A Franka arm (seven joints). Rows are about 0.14 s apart.
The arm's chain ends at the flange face. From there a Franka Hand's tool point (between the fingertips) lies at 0.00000 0.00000 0.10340 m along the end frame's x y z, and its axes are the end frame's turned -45 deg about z.
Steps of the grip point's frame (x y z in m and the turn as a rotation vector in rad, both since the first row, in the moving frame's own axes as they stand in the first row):
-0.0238, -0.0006, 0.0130, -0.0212, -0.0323, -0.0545
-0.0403, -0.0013, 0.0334, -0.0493, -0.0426, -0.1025
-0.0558, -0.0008, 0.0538, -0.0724, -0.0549, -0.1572
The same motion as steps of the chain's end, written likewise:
-0.0165, 0.0125, 0.0131, -0.0378, -0.0078, -0.0545
-0.0302, 0.0209, 0.0336, -0.0650, 0.0047, -0.1025
-0.0420, 0.0297, 0.0542, -0.0900, 0.0124, -0.1572

